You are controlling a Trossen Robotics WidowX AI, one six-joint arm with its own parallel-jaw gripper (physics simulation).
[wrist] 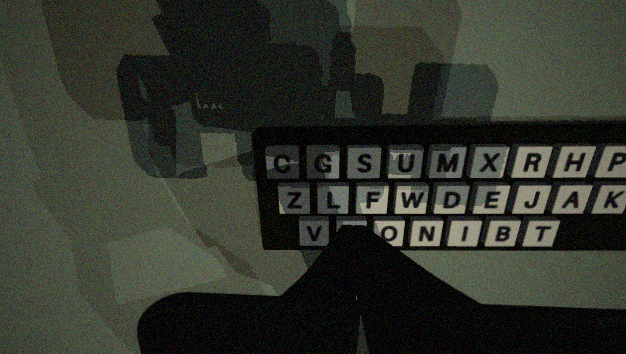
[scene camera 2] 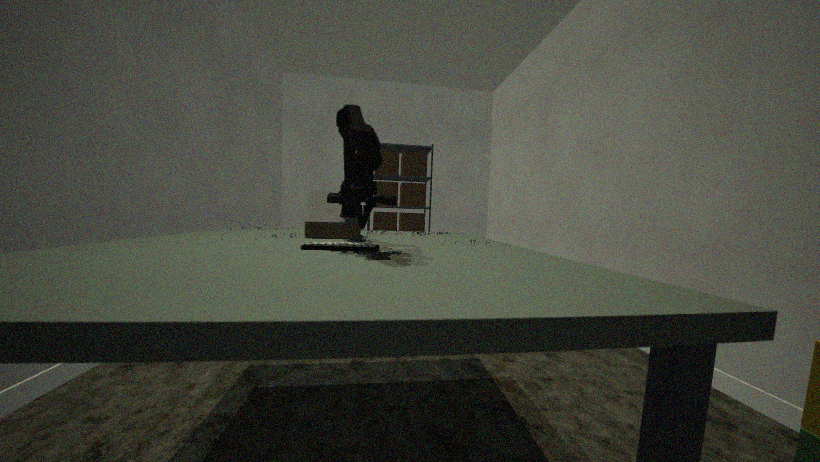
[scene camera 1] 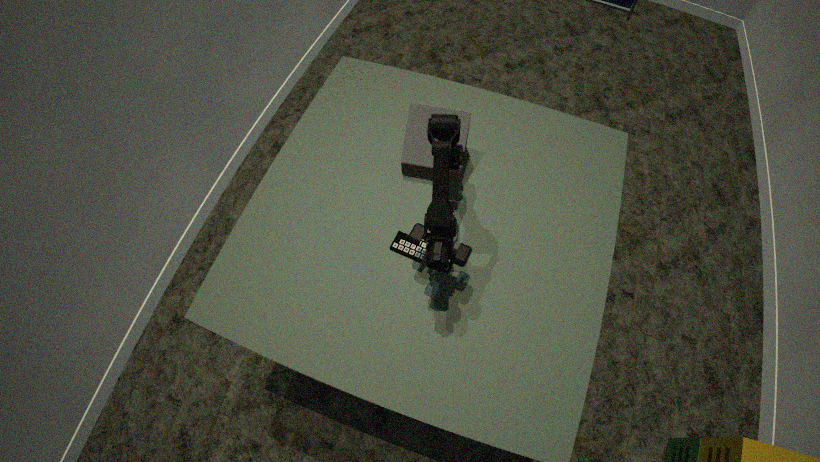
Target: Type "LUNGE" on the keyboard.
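Pixels of known places: gripper, between the fingertips: point(wrist: 351, 236) point(scene camera 2: 362, 229); arm's base, origin of its link: point(scene camera 2: 349, 212).
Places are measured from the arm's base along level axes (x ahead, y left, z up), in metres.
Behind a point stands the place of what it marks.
The black keyboard point(scene camera 1: 395, 248) @(y -0.042, x 0.370, z -0.093 m) point(scene camera 2: 321, 247) @(y -0.005, x 0.377, z -0.097 m) point(wrist: 590, 238) @(y -0.032, x 0.315, z -0.093 m) lies on the table with pale lettered keys, partly under the arm in scene camera 1. In the wrist view the L key point(wrist: 333, 199) @(y 0.109, x 0.345, z -0.088 m), U key point(wrist: 406, 163) @(y 0.074, x 0.363, z -0.088 m), N key point(wrist: 426, 233) @(y 0.060, x 0.323, z -0.088 m), G key point(wrist: 323, 163) @(y 0.114, x 0.365, z -0.088 m) and E key point(wrist: 492, 200) @(y 0.029, x 0.342, z -0.088 m) show. My gripper point(wrist: 351, 236) @(y 0.104, x 0.351, z -0.045 m) is shut and empty. In the wrist view its tip overlaps the bottom row between the V key point(wrist: 314, 233) @(y 0.120, x 0.325, z -0.088 m) and the O key point(wrist: 389, 234) @(y 0.080, x 0.323, z -0.088 m) and hides most of the key there. I cannot tell whether the tip touches it.
The pale green table point(scene camera 1: 533, 229) @(y 0.361, x 0.110, z -0.105 m) point(scene camera 2: 516, 286) @(y 0.396, x 0.704, z -0.104 m) carries the arm's block-shaped base point(scene camera 1: 417, 137) @(y -0.125, x 0.001, z 0.020 m) point(scene camera 2: 324, 230) @(y -0.083, x 0.065, z -0.074 m) behind the keyboard. Dark arm shadows fall across the table and the left keys. A shelf unit point(scene camera 2: 431, 189) with brown boxes stands at the far wall.
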